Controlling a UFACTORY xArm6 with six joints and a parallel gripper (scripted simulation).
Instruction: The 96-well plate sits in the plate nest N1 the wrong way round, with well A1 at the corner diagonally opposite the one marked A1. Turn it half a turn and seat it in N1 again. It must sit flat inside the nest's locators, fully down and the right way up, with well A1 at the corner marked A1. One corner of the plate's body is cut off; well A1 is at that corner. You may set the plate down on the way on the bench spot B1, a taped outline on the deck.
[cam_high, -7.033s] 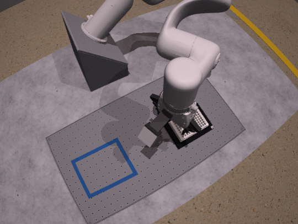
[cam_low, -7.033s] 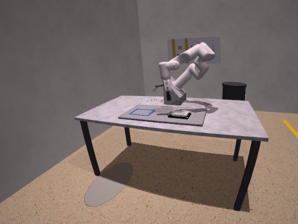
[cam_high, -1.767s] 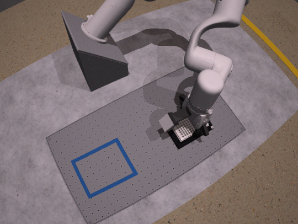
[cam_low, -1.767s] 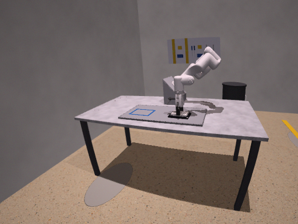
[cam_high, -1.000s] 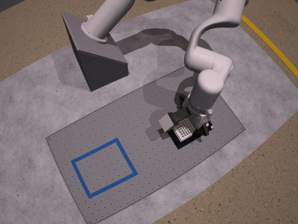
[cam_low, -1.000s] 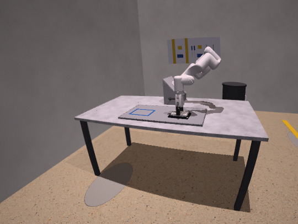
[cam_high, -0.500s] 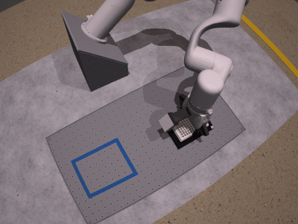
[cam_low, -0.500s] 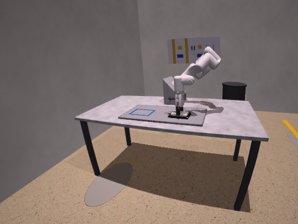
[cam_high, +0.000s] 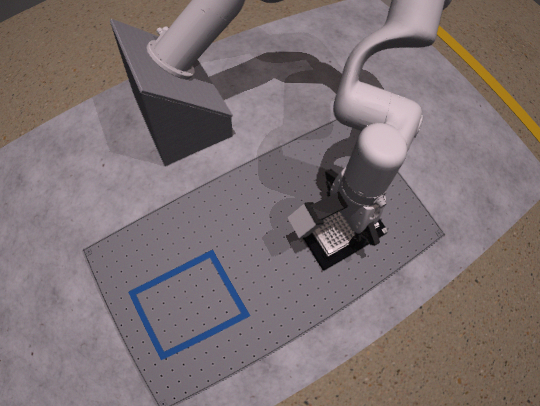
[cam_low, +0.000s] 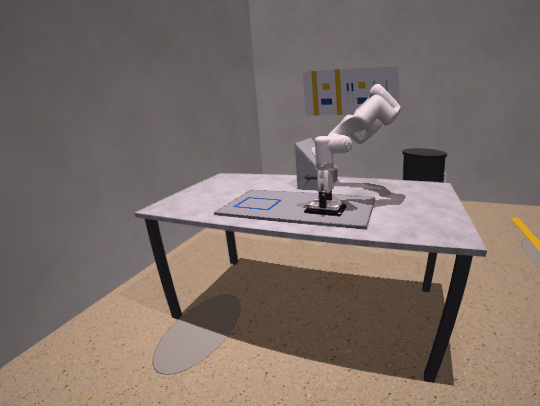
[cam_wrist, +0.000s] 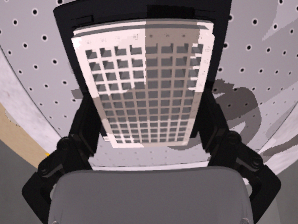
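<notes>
Right now the black plate nest N1 is 30 mm below my hand. Also, from my hand: white A1 mark 70 mm to the left, 60 mm ahead, 20 mm below; then white 96-well plate 10 mm below.
</notes>
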